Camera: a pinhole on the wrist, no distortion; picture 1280 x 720 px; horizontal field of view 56.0 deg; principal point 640.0 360.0 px. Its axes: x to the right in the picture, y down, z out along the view. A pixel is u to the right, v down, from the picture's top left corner.
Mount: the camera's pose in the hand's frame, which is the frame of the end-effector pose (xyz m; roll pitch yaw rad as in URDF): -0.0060 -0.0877 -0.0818 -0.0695 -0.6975 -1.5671
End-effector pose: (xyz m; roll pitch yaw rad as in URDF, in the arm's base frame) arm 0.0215 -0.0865 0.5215 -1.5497 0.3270 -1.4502
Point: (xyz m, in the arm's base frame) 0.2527 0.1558 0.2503
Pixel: 391.2 26.4
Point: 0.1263 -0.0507 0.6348
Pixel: outside the picture
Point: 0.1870 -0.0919 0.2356
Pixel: 304.2 631.2
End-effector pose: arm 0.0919 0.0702 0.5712 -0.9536 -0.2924 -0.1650
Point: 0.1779 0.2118 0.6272
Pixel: 787.7 635.4
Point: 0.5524 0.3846 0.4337
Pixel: outside the picture
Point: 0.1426 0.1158 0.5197
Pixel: 157.6 495.4
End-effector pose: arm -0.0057 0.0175 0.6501 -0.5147 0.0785 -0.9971
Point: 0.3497 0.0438 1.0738
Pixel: 1236.5 578.5
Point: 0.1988 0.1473 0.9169
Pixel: 1051.4 242.2
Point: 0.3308 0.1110 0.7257
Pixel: 502.8 548.1
